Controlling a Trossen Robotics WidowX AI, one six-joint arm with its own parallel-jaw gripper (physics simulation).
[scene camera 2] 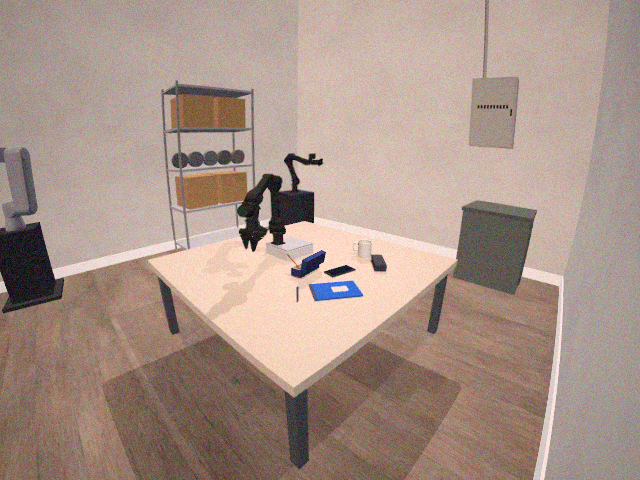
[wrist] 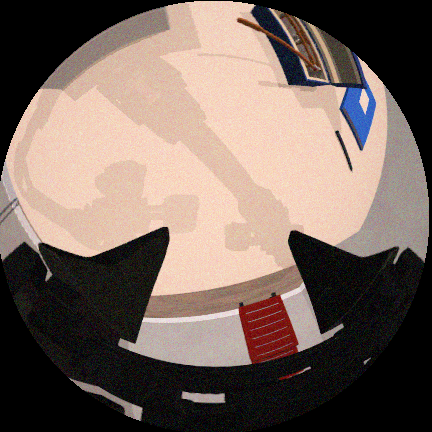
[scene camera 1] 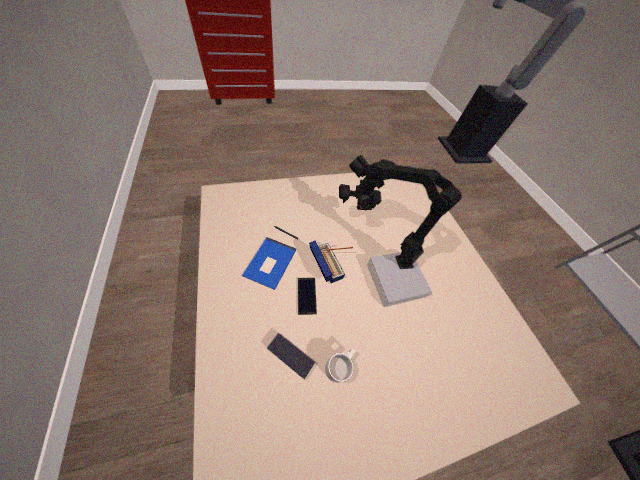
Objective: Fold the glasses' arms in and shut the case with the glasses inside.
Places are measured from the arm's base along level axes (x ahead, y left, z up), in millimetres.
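Where they show: gripper, between the fingertips: [scene camera 2: 249,250] [wrist: 232,235] [scene camera 1: 352,203]; arm's base, origin of its link: [scene camera 2: 278,243] [scene camera 1: 404,261].
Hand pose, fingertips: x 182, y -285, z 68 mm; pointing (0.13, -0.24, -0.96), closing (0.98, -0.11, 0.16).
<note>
Each offset is from my fingertips to the top centre of the thing. "pt": to the spot under its first point.
The dark blue case [scene camera 1: 321,262] [scene camera 2: 308,265] [wrist: 288,66] stands open on the table, its lid raised on the side away from the arm's base. The brown glasses lie in its tray. One glasses arm [scene camera 1: 341,248] [scene camera 2: 293,259] [wrist: 280,43] sticks out over the tray's side, clear of the table. The rest of the brown frame shows in the tray, cut off by the wrist view's edge; I cannot tell how the other arm lies. My gripper [scene camera 2: 249,246] [wrist: 232,235] is open and empty, above the table and well apart from the case, with its fingers pointing down.
A blue notebook {dx +387, dy +199, dz -119 mm} [scene camera 1: 281,258] [scene camera 2: 320,291] [wrist: 351,114] and a pen {dx +313, dy +48, dz -118 mm} [scene camera 1: 285,232] [scene camera 2: 297,294] [wrist: 344,151] lie beyond the case. A black phone {dx +251, dy +366, dz -119 mm} [scene camera 1: 306,296] [scene camera 2: 339,270], a dark block {dx +333, dy +576, dz -92 mm} [scene camera 1: 291,355] [scene camera 2: 378,262] and a white mug {pt dx +206, dy +607, dz -76 mm} [scene camera 2: 364,249] are nearby. My arm stands on a grey box [scene camera 1: 400,281].
</note>
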